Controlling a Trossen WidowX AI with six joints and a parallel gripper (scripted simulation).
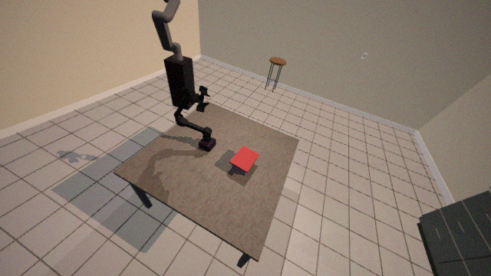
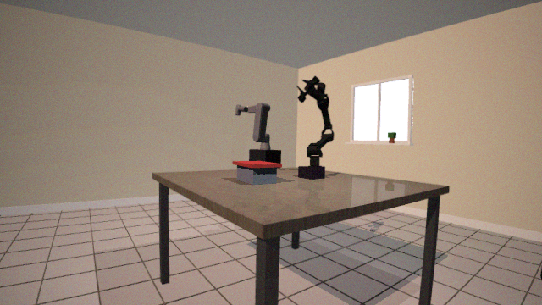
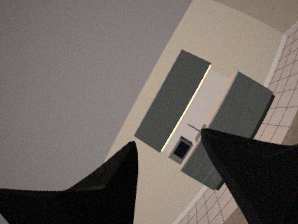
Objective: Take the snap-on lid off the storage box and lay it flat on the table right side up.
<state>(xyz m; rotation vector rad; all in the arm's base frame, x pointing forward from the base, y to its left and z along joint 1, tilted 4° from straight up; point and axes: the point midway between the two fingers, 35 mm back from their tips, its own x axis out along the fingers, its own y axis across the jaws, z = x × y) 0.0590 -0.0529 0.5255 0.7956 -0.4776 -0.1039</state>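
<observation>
My gripper tip is 350 mm short of the red lid, 20 mm to the left of it and 510 mm above it. Round my gripper tip: grey-blue storage box: 350 mm ahead, 20 mm to the right, 560 mm below.
</observation>
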